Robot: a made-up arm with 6 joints.
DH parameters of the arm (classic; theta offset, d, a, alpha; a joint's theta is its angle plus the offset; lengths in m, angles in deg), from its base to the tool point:
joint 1: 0 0.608 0.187 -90
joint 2: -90 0 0.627 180
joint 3: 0 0 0.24 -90
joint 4: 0 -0.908 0 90
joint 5: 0 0 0 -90
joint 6: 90 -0.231 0 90
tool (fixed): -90 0 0 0
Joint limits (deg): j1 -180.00..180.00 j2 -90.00..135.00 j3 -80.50..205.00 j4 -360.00..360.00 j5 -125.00..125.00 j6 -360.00..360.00
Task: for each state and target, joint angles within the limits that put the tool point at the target. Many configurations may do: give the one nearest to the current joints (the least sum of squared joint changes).
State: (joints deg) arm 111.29 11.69 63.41 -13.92 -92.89 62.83
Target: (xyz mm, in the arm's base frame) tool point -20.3 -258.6 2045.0
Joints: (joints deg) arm 104.98 -20.65 81.40 -22.21 -98.09 62.83
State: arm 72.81 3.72 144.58 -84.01 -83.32 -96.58
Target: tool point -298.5 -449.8 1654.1
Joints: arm 81.59 13.43 152.17 -83.46 -90.72 -96.58
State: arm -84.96 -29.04 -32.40 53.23 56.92 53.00
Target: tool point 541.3 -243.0 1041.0
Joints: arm -46.19 -67.13 -74.11 74.37 89.30 53.00
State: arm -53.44 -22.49 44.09 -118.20 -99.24 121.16
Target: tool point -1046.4 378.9 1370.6
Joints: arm -11.06 -59.94 65.38 -122.17 -118.96 121.16
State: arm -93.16 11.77 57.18 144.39 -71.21 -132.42
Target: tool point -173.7 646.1 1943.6
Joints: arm -86.94 -16.28 90.60 142.95 -93.13 -132.42
